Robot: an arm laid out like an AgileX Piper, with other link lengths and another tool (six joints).
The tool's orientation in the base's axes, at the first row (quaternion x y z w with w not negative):
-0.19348 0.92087 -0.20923 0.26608
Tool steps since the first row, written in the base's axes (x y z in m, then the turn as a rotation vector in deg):
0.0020 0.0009 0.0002 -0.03 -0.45 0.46
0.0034 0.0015 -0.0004 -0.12 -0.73 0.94
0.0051 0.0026 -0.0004 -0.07 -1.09 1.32
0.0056 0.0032 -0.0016 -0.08 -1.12 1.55
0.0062 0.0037 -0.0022 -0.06 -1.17 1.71
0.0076 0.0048 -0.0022 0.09 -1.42 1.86
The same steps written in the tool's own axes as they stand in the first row. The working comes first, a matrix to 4 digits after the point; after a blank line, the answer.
The tool's axes in the first row as the columns of a matrix, in the base's axes (used below as rounded here):
-0.7835 -0.2450 0.5710
-0.4677 0.8376 -0.2824
-0.4091 -0.4883 -0.7709

-0.0021 0.0002 0.0007 0.05 -0.59 -0.24
-0.0032 0.0006 0.0018 0.05 -1.04 -0.59
-0.0050 0.0011 0.0025 0.02 -1.54 -0.75
-0.0052 0.0021 0.0035 -0.05 -1.68 -0.92
-0.0057 0.0027 0.0042 -0.11 -1.80 -1.02
-0.0073 0.0032 0.0047 -0.17 -2.12 -0.98

